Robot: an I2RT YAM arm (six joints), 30 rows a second.
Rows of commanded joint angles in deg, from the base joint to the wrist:
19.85, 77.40, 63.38, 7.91, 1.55, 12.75
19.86, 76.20, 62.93, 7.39, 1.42, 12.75
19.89, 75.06, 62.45, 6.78, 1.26, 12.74
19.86, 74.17, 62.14, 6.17, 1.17, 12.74
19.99, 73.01, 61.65, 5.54, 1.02, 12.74
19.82, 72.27, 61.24, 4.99, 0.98, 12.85
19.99, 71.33, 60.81, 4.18, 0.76, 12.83
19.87, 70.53, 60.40, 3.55, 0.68, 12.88
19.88, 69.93, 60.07, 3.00, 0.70, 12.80
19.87, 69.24, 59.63, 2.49, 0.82, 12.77
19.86, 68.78, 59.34, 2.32, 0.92, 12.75
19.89, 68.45, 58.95, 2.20, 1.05, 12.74
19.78, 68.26, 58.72, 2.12, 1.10, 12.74
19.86, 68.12, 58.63, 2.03, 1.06, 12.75
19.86, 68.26, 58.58, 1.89, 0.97, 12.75
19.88, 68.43, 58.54, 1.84, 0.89, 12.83
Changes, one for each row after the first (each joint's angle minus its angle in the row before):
0.01, -1.20, -0.45, -0.52, -0.13, 0.00
0.03, -1.14, -0.48, -0.61, -0.16, -0.01
-0.03, -0.89, -0.31, -0.61, -0.09, 0.00
0.13, -1.16, -0.49, -0.63, -0.15, 0.00
-0.17, -0.74, -0.41, -0.55, -0.04, 0.11
0.17, -0.94, -0.43, -0.81, -0.22, -0.02
-0.12, -0.80, -0.41, -0.63, -0.08, 0.05
0.01, -0.60, -0.33, -0.55, 0.02, -0.08
-0.01, -0.69, -0.44, -0.51, 0.12, -0.03
-0.01, -0.46, -0.29, -0.17, 0.10, -0.02
0.03, -0.33, -0.39, -0.12, 0.13, -0.01
-0.11, -0.19, -0.23, -0.08, 0.05, 0.00
0.08, -0.14, -0.09, -0.09, -0.04, 0.01
0.00, 0.14, -0.05, -0.14, -0.09, 0.00
0.02, 0.17, -0.04, -0.05, -0.08, 0.08

